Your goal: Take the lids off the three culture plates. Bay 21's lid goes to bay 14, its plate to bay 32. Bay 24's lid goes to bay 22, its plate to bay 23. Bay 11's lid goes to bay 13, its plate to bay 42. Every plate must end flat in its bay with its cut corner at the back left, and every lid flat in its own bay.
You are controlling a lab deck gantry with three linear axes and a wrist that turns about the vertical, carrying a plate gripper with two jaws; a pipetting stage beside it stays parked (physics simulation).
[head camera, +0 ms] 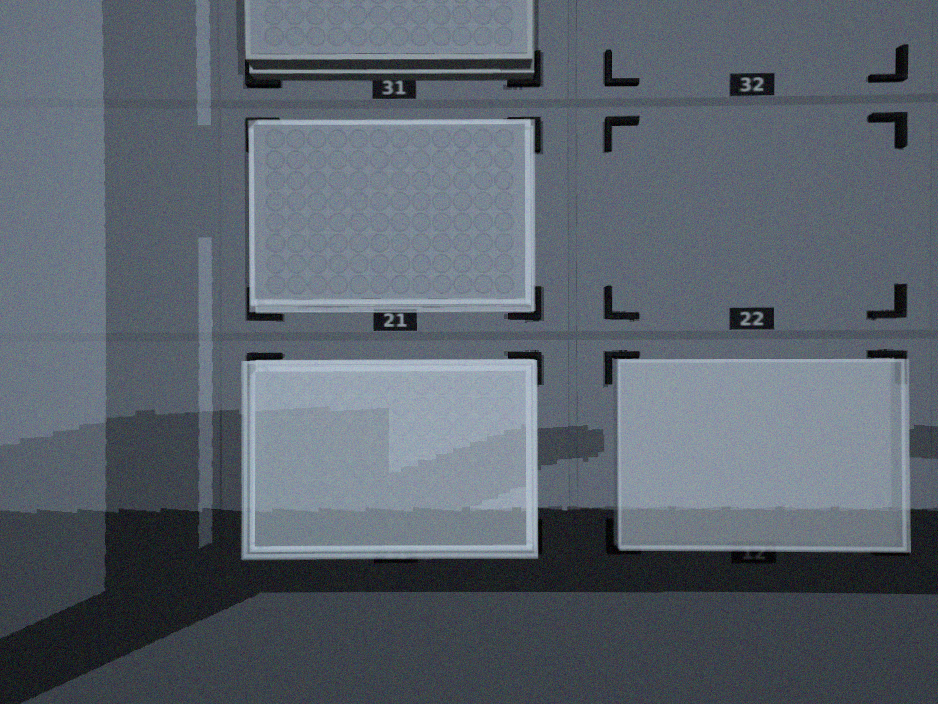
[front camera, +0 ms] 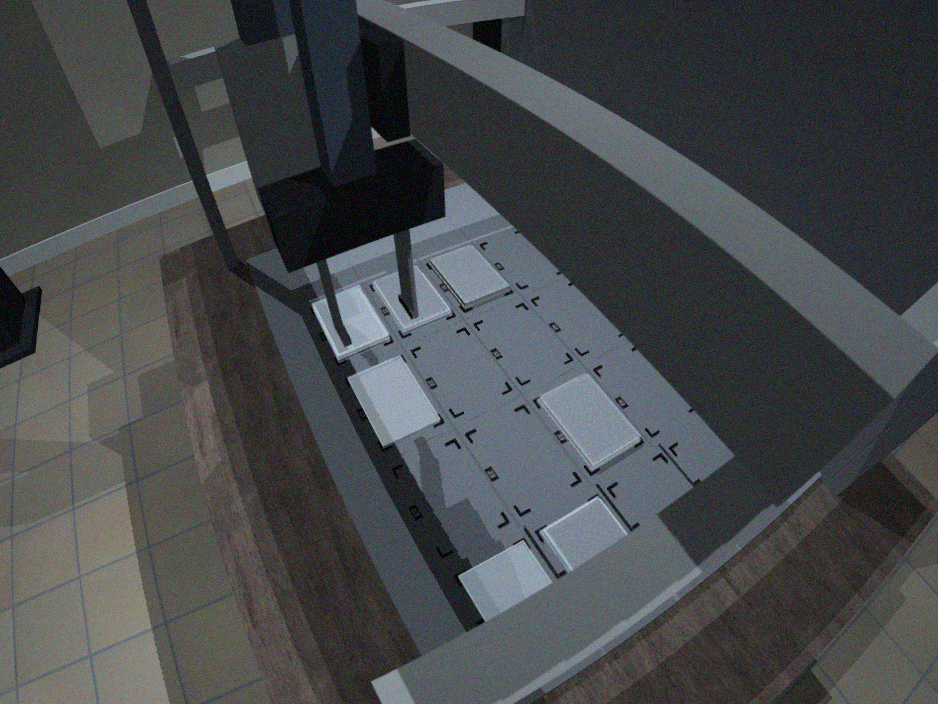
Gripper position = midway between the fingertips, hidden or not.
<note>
I see my gripper [front camera: 376, 321] and a tall panel [front camera: 817, 119].
</note>
